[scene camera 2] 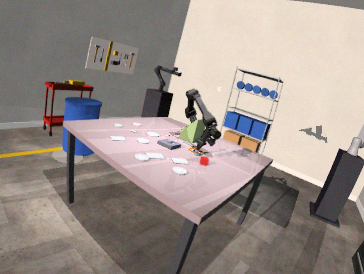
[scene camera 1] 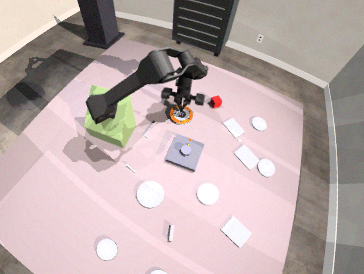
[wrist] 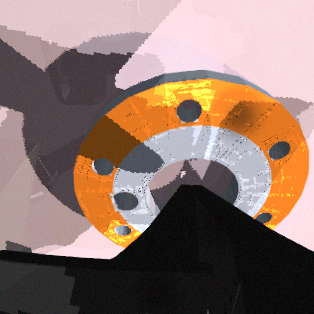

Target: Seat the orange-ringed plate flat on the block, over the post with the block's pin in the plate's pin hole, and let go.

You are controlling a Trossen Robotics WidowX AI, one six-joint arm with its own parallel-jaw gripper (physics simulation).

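Frame: origin at the arm's base, x left, y back, z up, level; centimetres.
Where they show: gripper, fingertip midpoint: (scene camera 2: 197,150) (scene camera 1: 181,111) (wrist: 189,194); arm's base at its link origin: (scene camera 2: 195,122) (scene camera 1: 109,108).
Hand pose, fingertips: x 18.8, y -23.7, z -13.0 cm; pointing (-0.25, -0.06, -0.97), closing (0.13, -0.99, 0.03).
Each offset is from my fingertips to the top centre of the thing. "pt": to the spot under its first point.
The orange-ringed plate @[dx -0.7, dy -0.4, dz -0.7 cm] (scene camera 1: 173,116) (scene camera 2: 193,151) (wrist: 199,90) lies flat on the pink table, with a grey inner ring, a wide centre hole and several small holes. My gripper (scene camera 1: 181,111) (scene camera 2: 199,148) (wrist: 189,194) is shut and points straight down, its closed tips at the plate's centre hole with nothing between the fingers. The grey block @[dx -18.6, dy -8.5, dz +2.0 cm] (scene camera 1: 193,161) (scene camera 2: 168,144) sits on the table nearer the camera, apart from the plate. Its round post @[pt dx -18.5, dy -8.6, dz +2.0 cm] (scene camera 1: 186,149) and small orange-tipped pin @[pt dx -13.3, dy -8.3, dz +0.5 cm] (scene camera 1: 189,140) stand bare.
A green wedge (scene camera 1: 118,128) (scene camera 2: 192,130) stands left of the plate, under the arm. A red cube @[dx +12.7, dy -13.9, dz +2.1 cm] (scene camera 1: 215,101) (scene camera 2: 204,160) lies just right of the plate. White discs @[dx -39.5, dy -1.9, dz -1.1 cm] (scene camera 1: 150,194) @[dx -31.7, dy -22.2, dz -1.0 cm] (scene camera 1: 207,193) and white rectangles @[dx -10.6, dy -34.6, dz -1.4 cm] (scene camera 1: 246,157) @[dx +2.3, dy -25.8, dz -1.4 cm] (scene camera 1: 233,127) are scattered over the table.
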